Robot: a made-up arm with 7 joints.
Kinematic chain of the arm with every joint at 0, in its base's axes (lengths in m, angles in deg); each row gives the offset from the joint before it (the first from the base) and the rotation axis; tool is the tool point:
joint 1: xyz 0 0 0 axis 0 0.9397 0.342
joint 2: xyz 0 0 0 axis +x
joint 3: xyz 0 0 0 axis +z
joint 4: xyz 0.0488 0 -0.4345 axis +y
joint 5: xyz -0.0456 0 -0.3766 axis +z
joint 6: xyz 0 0 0 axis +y
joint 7: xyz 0 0 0 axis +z
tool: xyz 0 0 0
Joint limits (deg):
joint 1: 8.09..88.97
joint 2: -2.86..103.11
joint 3: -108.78..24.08
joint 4: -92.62..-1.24
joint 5: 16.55..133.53
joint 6: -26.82..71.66
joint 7: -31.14..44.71
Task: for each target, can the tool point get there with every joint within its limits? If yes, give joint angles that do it. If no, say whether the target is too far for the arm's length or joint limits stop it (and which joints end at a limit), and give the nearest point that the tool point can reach.
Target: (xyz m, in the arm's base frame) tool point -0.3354 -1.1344 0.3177
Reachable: no: too far | nearest point -0.3391 -0.5783 -0.0746 | short by 0.681 m
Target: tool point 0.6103 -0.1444 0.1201
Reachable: no: joint limits stop it (at a limit: joint 1, joint 2, joint 4) | nearest point 0.4068 0.4341 0.2066 | short by 0.619 m
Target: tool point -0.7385 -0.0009 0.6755
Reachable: no: too far | nearest point -0.6467 0.1507 0.1825 | short by 0.524 m
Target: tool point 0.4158 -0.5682 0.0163
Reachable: no: joint limits stop it (at a limit: joint 1, joint 2, joint 4) | nearest point 0.1894 -0.3710 -0.4724 | short by 0.574 m
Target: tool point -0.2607 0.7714 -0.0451
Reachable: yes | joints 55.88 86.40 -33.56 -19.07 86.67 -16.26 -11.48
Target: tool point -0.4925 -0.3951 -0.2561
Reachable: yes | joints 81.21 14.81 -85.96 -80.39 70.23 -2.03 -24.61
